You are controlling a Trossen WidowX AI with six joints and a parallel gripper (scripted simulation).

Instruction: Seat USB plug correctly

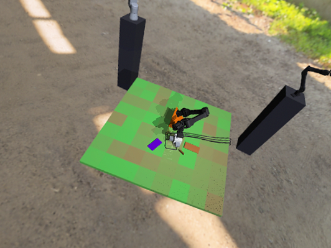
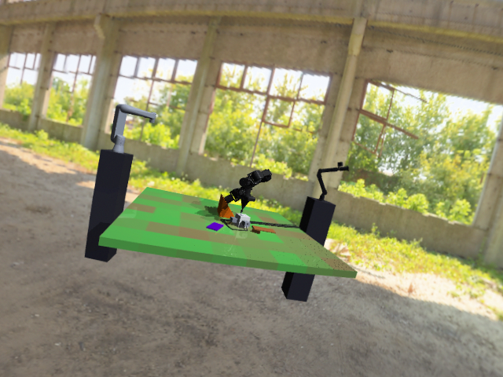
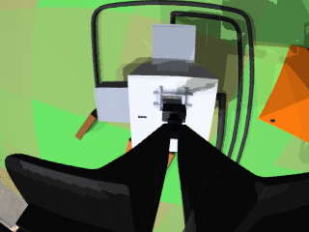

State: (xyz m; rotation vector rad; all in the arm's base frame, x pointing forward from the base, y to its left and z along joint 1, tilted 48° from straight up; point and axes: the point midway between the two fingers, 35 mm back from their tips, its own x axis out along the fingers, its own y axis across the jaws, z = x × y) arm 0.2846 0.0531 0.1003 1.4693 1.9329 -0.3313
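Right now my gripper tip is 2 cm above the black USB plug. The rest, counted from my gripper tip: orange-brown flat block (18 cm to the left, 12 cm below, 2 cm behind); brown stick (11 cm to the left, 11 cm below, 9 cm ahead); metal USB socket (6 cm below).
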